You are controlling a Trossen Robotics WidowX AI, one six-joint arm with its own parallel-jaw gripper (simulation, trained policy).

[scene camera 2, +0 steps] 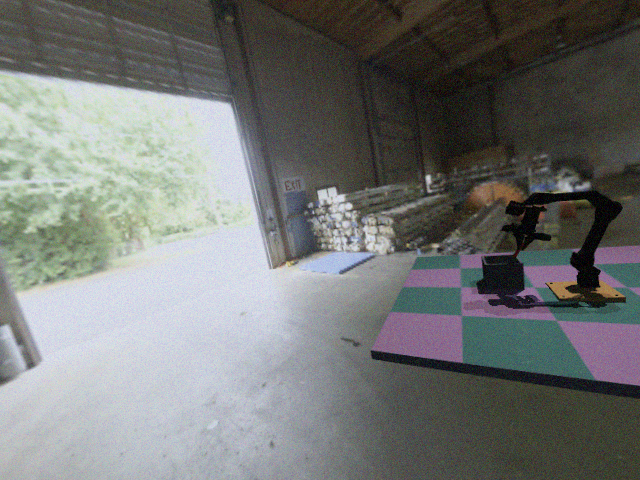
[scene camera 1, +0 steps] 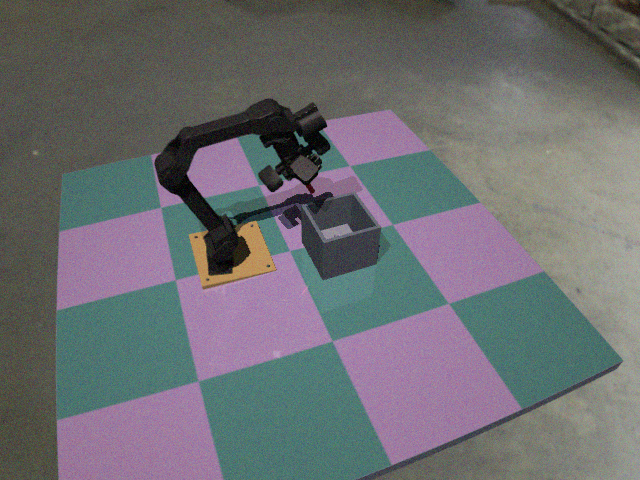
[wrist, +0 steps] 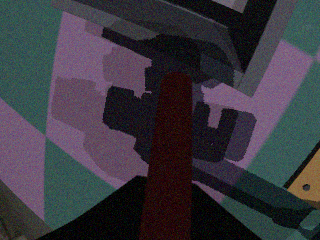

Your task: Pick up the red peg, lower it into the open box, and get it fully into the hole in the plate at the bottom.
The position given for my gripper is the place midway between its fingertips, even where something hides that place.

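There's a grey box (scene camera 2: pixel 499 271) that I can see. I can see my gripper too: that's my gripper (scene camera 1: pixel 302 177), also my gripper (scene camera 2: pixel 520 250), and in the wrist view it's the gripper (wrist: pixel 163 190).
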